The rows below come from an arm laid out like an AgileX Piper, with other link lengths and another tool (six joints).
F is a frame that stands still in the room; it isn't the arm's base.
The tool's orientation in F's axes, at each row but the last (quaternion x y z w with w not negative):
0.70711 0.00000 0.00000 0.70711
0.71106 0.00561 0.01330 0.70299
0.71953 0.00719 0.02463 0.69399
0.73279 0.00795 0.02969 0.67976
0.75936 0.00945 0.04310 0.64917
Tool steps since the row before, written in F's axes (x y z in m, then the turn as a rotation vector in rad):
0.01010 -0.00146 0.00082 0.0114 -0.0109 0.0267
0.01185 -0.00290 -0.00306 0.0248 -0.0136 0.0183
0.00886 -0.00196 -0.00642 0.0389 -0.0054 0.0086
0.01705 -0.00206 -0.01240 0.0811 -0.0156 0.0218
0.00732 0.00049 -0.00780 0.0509 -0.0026 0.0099
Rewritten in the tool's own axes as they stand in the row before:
0.01010 0.00082 0.00146 0.0114 0.0267 0.0109
0.01173 -0.00315 0.00325 0.0246 0.0182 0.0141
0.00860 -0.00655 0.00259 0.0388 0.0079 0.0069
0.01651 -0.01269 0.00390 0.0808 0.0206 0.0183
0.00691 -0.00808 0.00128 0.0510 0.0081 0.0050

